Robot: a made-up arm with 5 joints.
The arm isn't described. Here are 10 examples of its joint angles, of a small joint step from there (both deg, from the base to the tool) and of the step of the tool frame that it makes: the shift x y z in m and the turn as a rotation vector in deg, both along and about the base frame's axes.
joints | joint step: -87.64 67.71 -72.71 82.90 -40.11 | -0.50 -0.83 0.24 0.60 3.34
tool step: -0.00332 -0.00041 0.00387 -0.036 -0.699 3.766
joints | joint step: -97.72 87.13 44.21 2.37 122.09 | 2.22 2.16 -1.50 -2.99 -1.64
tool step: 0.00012 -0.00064 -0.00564 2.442 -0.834 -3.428
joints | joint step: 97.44 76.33 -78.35 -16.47 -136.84 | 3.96 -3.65 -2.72 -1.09 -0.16
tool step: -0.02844 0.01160 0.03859 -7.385 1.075 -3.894
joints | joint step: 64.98 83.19 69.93 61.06 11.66 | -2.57 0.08 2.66 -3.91 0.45
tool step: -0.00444 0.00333 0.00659 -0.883 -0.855 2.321
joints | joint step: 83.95 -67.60 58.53 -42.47 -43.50 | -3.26 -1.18 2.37 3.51 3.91
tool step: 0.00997 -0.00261 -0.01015 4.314 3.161 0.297
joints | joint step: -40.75 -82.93 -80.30 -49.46 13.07 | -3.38 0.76 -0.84 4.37 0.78
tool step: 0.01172 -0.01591 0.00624 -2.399 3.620 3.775
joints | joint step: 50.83 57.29 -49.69 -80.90 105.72 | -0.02 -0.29 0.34 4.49 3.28
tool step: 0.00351 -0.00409 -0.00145 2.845 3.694 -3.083
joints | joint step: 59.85 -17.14 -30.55 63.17 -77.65 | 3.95 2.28 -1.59 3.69 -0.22
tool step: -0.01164 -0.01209 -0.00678 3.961 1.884 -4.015
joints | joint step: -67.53 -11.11 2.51 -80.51 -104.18 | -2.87 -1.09 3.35 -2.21 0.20
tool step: -0.01140 0.00320 -0.00728 -0.048 0.015 2.670
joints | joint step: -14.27 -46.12 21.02 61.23 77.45 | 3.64 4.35 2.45 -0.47 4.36
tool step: 0.01508 -0.01004 -0.02194 -4.660 5.450 -0.873
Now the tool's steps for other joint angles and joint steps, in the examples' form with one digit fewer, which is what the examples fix.
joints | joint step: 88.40 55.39 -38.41 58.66 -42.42 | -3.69 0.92 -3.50 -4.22 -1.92
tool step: 0.0248 -0.0099 0.0090 -6.75 -0.99 1.86
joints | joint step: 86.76 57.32 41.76 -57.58 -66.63 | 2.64 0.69 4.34 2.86 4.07
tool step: -0.0096 0.0231 -0.0060 7.79 3.12 0.27
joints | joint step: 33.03 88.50 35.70 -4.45 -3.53 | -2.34 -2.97 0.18 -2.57 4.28
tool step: 0.0142 -0.0068 -0.0010 -1.17 -5.58 6.15
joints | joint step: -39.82 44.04 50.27 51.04 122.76 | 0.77 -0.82 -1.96 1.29 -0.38
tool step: 0.0079 0.0049 -0.0001 0.71 -1.35 -0.99
